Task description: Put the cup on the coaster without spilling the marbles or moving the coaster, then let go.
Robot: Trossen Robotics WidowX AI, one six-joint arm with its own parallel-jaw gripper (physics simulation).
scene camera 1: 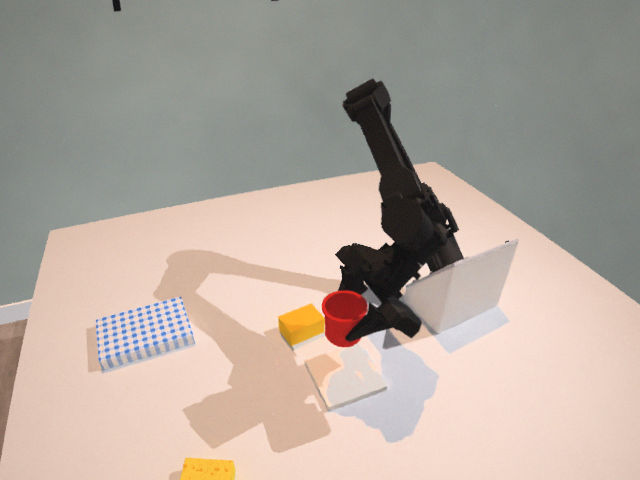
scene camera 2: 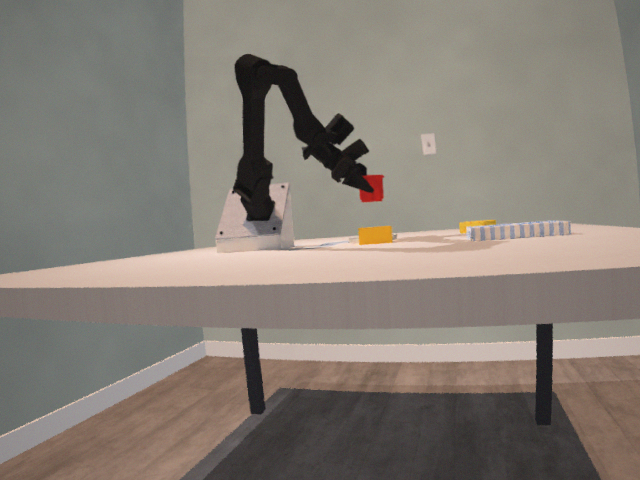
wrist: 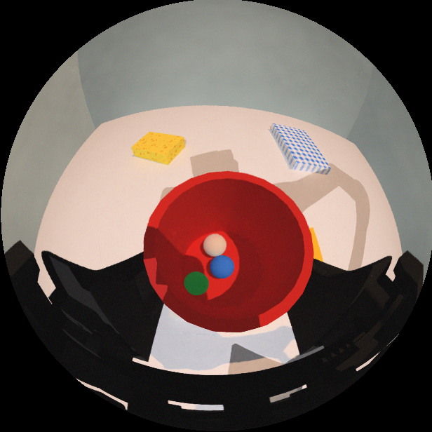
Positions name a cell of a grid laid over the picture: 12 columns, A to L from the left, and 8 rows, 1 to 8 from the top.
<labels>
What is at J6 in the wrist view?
My gripper.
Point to a square coaster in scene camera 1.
G7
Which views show the blue-checked slab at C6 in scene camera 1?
Scene camera 1, scene camera 2 and the wrist view: all of them.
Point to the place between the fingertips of my gripper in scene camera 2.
H4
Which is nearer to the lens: the red cup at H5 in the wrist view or the blue-checked slab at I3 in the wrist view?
The red cup.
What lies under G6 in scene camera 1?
A red cup.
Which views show my gripper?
Scene camera 1, scene camera 2 and the wrist view: all of them.
</labels>
